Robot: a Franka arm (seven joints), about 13 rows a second.
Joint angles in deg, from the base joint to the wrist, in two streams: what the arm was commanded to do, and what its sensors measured. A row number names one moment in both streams.
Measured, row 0: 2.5 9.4 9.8 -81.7 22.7 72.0 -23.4
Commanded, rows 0 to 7: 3.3 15.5 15.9 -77.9 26.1 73.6 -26.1; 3.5 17.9 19.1 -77.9 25.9 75.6 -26.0; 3.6 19.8 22.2 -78.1 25.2 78.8 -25.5; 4.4 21.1 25.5 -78.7 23.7 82.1 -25.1; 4.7 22.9 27.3 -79.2 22.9 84.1 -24.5; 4.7 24.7 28.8 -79.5 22.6 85.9 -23.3; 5.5 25.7 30.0 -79.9 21.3 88.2 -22.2; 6.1 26.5 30.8 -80.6 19.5 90.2 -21.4
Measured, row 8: 5.8 24.1 28.9 -81.1 22.2 87.6 -23.4
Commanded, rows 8 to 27: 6.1 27.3 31.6 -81.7 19.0 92.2 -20.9; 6.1 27.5 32.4 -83.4 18.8 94.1 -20.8; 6.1 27.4 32.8 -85.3 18.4 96.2 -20.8; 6.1 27.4 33.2 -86.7 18.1 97.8 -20.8; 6.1 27.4 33.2 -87.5 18.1 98.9 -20.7; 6.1 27.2 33.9 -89.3 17.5 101.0 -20.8; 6.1 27.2 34.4 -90.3 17.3 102.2 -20.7; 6.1 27.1 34.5 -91.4 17.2 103.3 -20.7; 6.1 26.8 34.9 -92.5 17.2 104.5 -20.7; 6.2 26.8 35.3 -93.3 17.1 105.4 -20.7; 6.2 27.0 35.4 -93.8 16.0 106.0 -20.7; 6.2 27.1 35.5 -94.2 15.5 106.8 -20.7; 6.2 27.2 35.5 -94.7 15.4 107.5 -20.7; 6.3 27.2 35.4 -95.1 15.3 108.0 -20.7; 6.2 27.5 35.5 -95.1 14.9 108.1 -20.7; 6.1 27.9 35.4 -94.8 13.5 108.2 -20.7; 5.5 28.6 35.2 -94.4 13.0 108.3 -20.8; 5.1 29.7 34.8 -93.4 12.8 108.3 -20.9; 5.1 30.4 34.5 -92.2 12.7 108.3 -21.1; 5.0 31.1 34.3 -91.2 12.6 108.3 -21.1
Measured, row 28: 5.7 28.4 34.7 -94.0 14.8 107.5 -22.0
